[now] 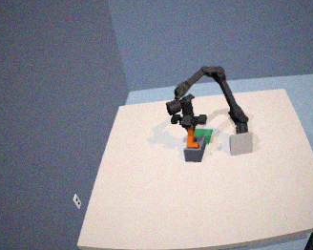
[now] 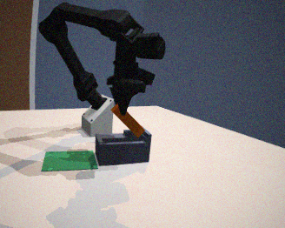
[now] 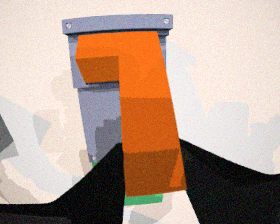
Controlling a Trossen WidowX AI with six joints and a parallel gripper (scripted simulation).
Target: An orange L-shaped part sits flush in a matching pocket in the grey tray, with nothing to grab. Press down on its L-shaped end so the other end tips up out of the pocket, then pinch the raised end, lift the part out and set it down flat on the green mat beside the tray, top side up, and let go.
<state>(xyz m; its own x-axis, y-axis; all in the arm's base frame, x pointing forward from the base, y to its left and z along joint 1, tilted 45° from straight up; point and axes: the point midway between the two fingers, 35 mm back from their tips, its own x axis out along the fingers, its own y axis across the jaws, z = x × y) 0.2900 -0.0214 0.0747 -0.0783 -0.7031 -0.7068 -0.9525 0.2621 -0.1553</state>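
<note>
My gripper tip is 160 mm above the green mat, 130 mm to the left of it and 60 mm past it. The rest, counted from my gripper tip: orange part: 40 mm to the left, 30 mm below.
</note>
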